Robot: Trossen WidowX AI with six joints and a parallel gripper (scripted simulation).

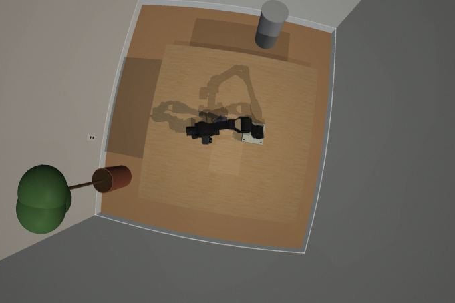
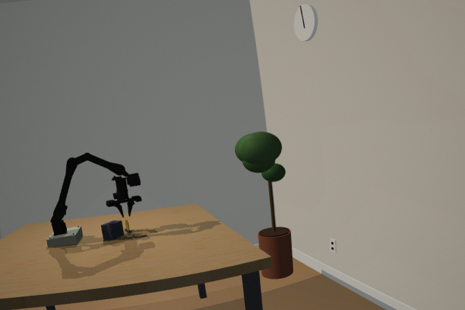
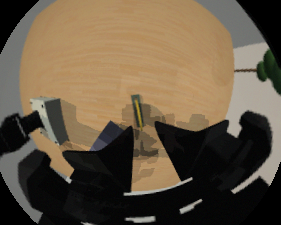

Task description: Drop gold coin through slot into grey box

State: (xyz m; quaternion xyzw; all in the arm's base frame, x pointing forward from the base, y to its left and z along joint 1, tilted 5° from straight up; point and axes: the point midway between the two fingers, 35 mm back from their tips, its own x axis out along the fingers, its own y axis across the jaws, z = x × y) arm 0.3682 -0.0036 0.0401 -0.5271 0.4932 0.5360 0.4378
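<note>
My gripper tip is now 50 mm above the gold coin.
</note>
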